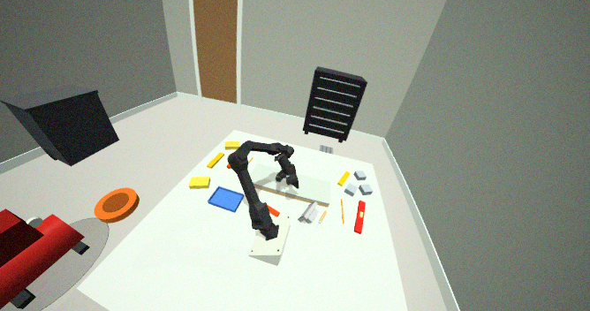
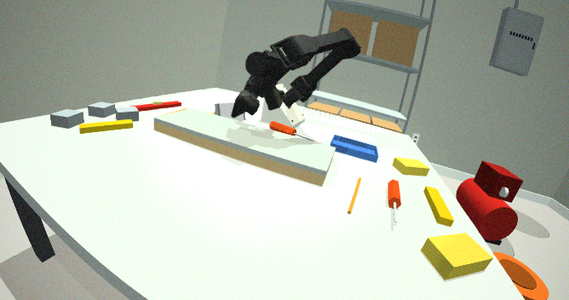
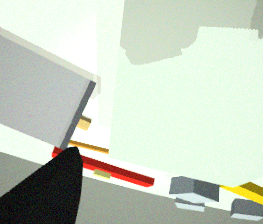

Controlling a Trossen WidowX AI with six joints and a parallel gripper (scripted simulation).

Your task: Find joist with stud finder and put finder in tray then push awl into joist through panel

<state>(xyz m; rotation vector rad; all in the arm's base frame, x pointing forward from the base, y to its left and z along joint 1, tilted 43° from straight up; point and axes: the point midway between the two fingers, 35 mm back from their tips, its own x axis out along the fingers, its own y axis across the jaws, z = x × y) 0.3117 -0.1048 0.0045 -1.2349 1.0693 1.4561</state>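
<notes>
My gripper tip is now 14 cm past the stud finder, 11 cm to the left of it and 6 cm above it. Round my gripper tip: blue tray (13 cm behind, 39 cm to the left, 7 cm below); awl (17 cm behind, 15 cm to the right, 8 cm below); red level (11 cm behind, 40 cm to the right, 7 cm below).
</notes>
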